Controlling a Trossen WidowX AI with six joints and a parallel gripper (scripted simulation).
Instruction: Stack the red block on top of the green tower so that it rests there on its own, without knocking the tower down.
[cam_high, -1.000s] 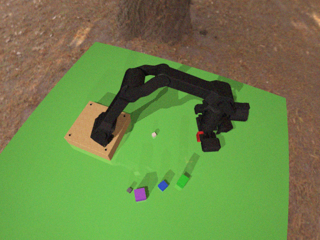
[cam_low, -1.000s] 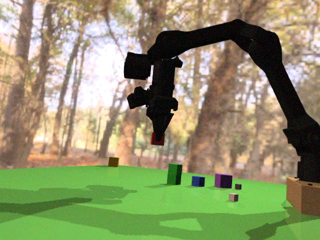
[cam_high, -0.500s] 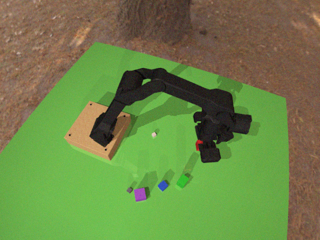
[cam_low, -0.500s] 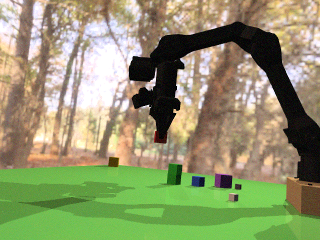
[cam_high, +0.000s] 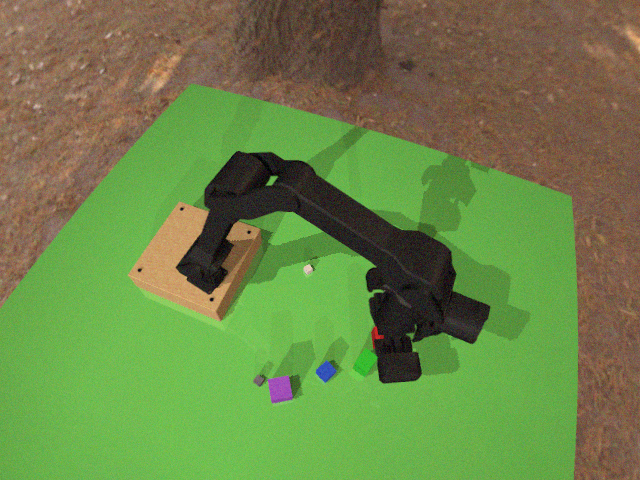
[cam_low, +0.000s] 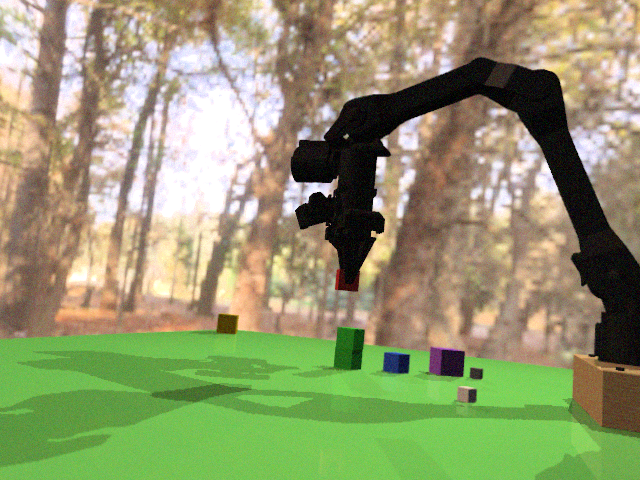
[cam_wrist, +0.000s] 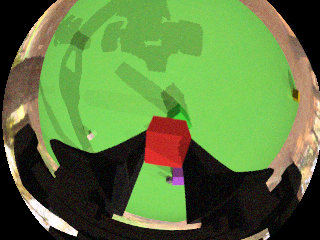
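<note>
The blue block lies 110 mm below my gripper tip, 80 mm to the right of it and 60 mm behind it. Round my gripper tip: purple block: 150 mm to the right, 120 mm behind, 110 mm below; red block: 10 mm above; small grey cube: 160 mm to the right, 160 mm behind, 120 mm below.
</note>
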